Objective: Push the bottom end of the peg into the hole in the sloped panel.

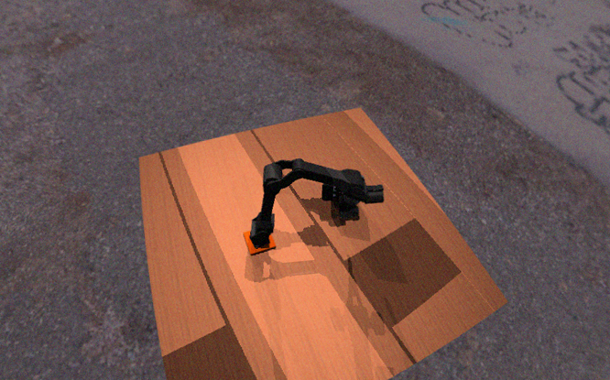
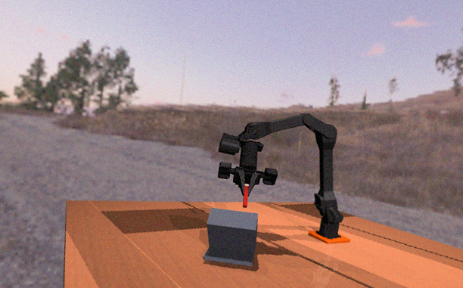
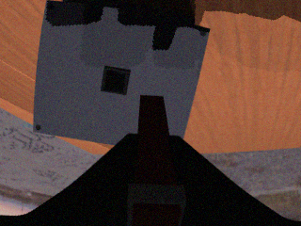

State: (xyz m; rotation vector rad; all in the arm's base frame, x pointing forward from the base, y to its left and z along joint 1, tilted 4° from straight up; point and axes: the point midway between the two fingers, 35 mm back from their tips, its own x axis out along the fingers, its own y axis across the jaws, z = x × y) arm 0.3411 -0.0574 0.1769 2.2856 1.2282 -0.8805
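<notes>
Right now the grey sloped panel is 8 cm ahead of my gripper tip, 6 cm to the left of it and 9 cm below it. Also, from my gripper tip: red square peg (1 cm behind, 1 cm to the right, 1 cm above).
</notes>
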